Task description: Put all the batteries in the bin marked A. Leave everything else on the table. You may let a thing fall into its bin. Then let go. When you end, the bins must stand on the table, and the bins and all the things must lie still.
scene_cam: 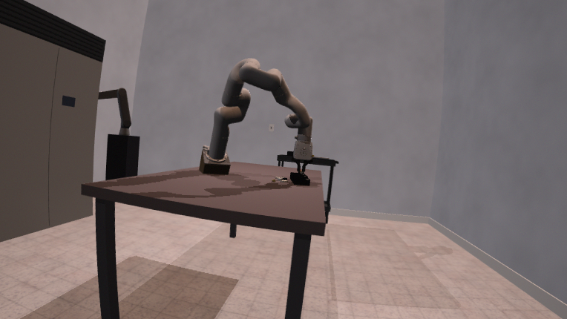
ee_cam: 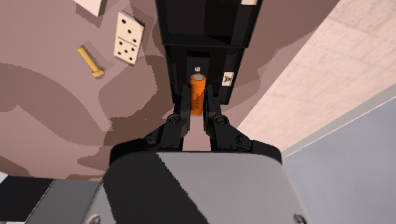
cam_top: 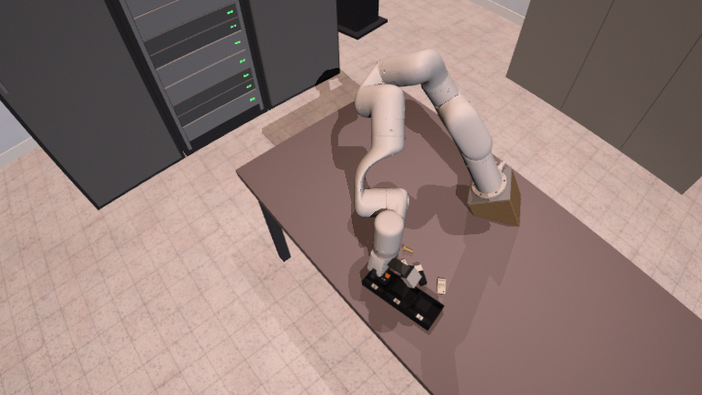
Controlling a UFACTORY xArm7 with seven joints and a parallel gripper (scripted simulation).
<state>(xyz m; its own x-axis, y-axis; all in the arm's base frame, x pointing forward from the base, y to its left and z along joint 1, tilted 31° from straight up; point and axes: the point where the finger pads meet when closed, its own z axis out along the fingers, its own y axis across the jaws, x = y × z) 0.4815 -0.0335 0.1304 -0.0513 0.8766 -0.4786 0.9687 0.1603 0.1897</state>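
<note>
My hand is 1 cm to the left of the black 9V battery and 7 cm above it. Also, from my hand: black bin row: 8 cm to the left, 6 cm below; black-and-white stick: 10 cm behind, 8 cm to the left, 8 cm below; orange battery: 2 cm below.
</note>
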